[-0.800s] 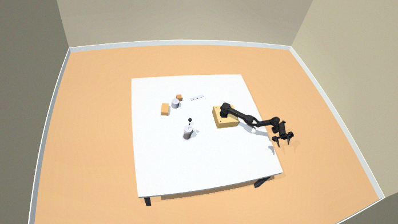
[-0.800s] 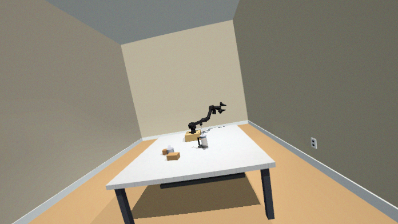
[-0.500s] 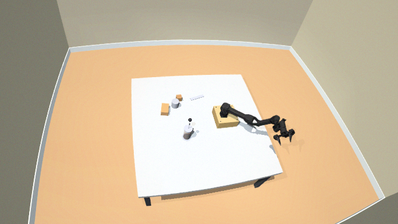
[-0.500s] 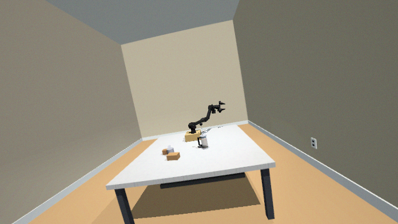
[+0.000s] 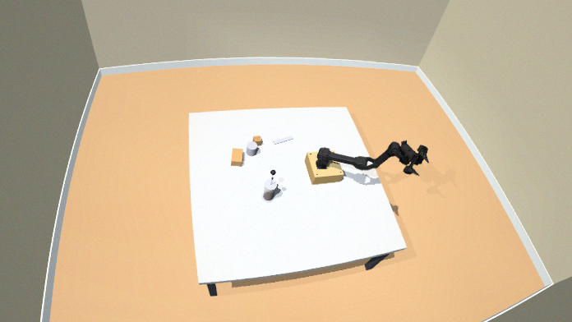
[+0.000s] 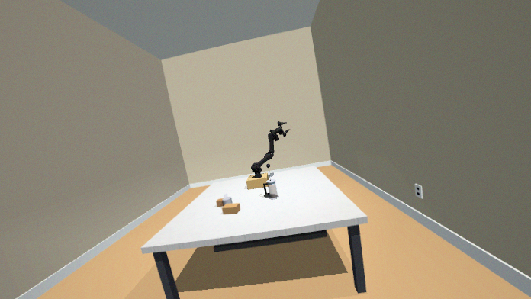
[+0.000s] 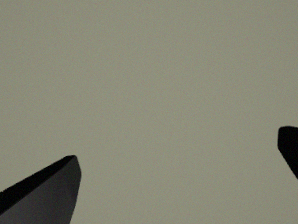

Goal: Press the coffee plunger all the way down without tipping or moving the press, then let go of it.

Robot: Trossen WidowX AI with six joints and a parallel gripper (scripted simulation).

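Now: the coffee press 750 mm ahead of my gripper tip, 410 mm below it and 220 mm to the right of it. From my gripper tip the other things lie so: small tan cube: 800 mm ahead, 640 mm to the right, 520 mm below; then tan box: 940 mm ahead, 520 mm below, 500 mm to the right; then grey cylinder: 840 mm ahead, 560 mm to the right, 510 mm below.
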